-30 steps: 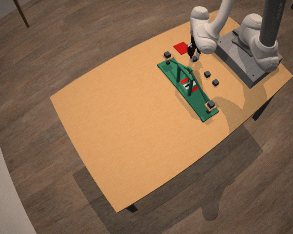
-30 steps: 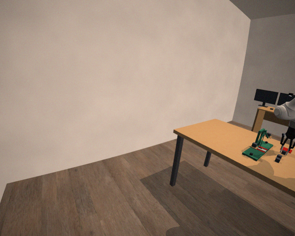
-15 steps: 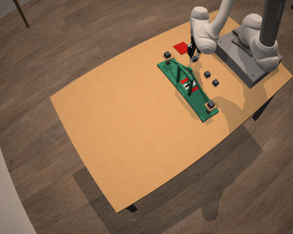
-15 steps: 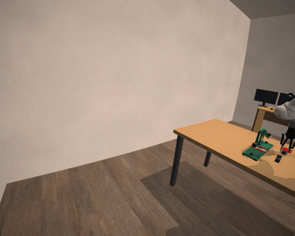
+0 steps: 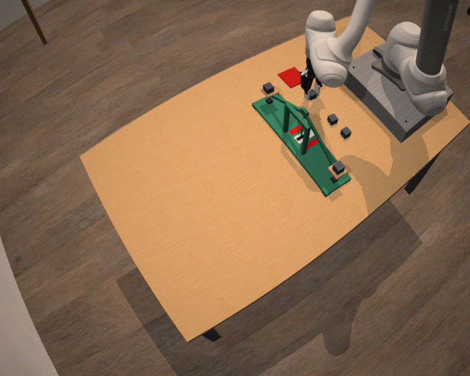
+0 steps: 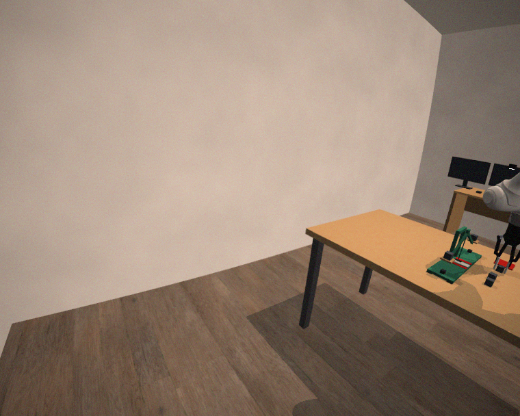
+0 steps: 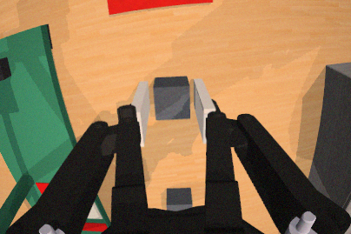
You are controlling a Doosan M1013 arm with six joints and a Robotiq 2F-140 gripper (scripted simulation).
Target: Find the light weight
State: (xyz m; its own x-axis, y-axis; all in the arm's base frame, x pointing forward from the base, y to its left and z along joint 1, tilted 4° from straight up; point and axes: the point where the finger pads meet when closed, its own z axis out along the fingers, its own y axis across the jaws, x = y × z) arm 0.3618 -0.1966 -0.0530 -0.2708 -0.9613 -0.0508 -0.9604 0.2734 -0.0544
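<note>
Now: the red dish 30 mm behind my hand, 120 mm to the right of it and 30 mm below it. The rest, counted from my hand: green rocker balance: 200 mm ahead, 110 mm to the left, 60 mm above.
</note>
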